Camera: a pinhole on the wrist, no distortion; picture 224 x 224 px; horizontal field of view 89.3 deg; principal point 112.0 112.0 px. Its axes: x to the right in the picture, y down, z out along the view. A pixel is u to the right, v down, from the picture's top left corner.
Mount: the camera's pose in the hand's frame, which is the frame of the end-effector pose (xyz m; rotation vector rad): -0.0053 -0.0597 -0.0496 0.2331 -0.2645 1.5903
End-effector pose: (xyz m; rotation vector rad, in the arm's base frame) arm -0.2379 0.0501 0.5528 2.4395 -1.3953 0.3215
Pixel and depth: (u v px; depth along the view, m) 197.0 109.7 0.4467
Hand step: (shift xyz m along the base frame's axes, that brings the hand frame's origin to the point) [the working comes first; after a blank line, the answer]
In the camera's frame: 0.3349 -0.0091 0.4467

-0.0923 -0.2250 -0.4300
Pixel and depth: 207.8 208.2 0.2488
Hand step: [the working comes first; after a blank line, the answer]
In the camera's frame: 0.2102 0.2111 0.2488

-0.1528 0.0615 -0.2978
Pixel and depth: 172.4 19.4 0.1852
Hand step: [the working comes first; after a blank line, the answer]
In the camera's frame: 0.0987 -0.1513 0.1852

0.0925 -0.1623 -0.1040
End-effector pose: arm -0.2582 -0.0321 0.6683 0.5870 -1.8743 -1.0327
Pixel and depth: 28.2 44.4 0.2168
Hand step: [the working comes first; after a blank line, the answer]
In the camera's frame: -0.1602 -0.1293 0.2168

-0.1615 -0.1950 -0.1996
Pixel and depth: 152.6 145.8 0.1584
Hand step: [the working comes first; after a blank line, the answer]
In the camera's frame: 0.0567 0.0472 0.1584

-0.0750 0.0602 -0.1046
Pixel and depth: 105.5 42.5 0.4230
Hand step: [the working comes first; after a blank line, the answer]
In the camera's frame: -0.0243 -0.2593 0.4230

-0.4308 -0.1454 -0.1453
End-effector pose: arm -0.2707 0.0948 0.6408 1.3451 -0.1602 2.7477
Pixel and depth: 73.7 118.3 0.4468
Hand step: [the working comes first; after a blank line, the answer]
In the camera's frame: -0.1509 0.0248 0.4468

0.3150 0.2970 0.1956
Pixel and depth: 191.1 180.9 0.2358
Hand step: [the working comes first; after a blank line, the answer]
In the camera's frame: 0.1645 0.1433 0.2358

0.2680 -0.0511 0.0094
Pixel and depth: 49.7 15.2 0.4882
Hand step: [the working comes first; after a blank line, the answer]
In the camera's frame: -0.2683 -0.4168 0.4882

0.0665 0.4161 0.5625
